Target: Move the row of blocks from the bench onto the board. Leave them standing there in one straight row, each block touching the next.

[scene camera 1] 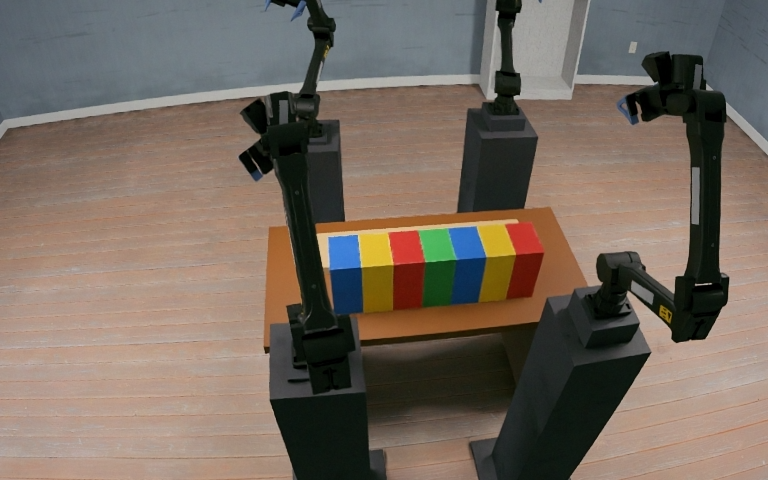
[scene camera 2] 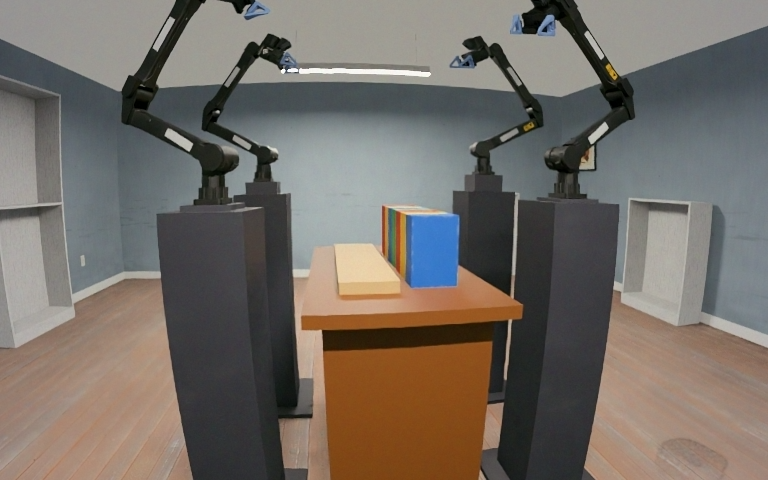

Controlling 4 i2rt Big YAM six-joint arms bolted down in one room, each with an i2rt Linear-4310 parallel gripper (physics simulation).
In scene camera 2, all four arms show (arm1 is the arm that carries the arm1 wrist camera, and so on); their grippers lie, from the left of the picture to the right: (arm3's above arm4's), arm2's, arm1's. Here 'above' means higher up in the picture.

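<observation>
A row of upright blocks (scene camera 1: pixel 408 271) (scene camera 2: pixel 433 249), coloured blue, yellow, red, green, blue, yellow, red from the left in scene camera 1, stands side by side on the bench (scene camera 1: pixel 453 318) (scene camera 2: pixel 436 305). The pale board (scene camera 1: pixel 323 249) (scene camera 2: pixel 368 268) lies behind the row in scene camera 1, left of it in scene camera 2. In scene camera 2, arm1's gripper (scene camera 2: pixel 531 25) and arm2's gripper (scene camera 2: pixel 462 61) are open, high and away from the blocks. The fingers of arm3's gripper (scene camera 2: pixel 256 10) and arm4's gripper (scene camera 2: pixel 288 62) cannot be told apart; both hang high.
Dark pedestals (scene camera 1: pixel 501 164) (scene camera 2: pixel 215 339) carry the arms around the bench. In scene camera 1, the near left arm (scene camera 1: pixel 308 243) crosses in front of the bench's left part. White shelf units (scene camera 2: pixel 695 266) stand by the walls.
</observation>
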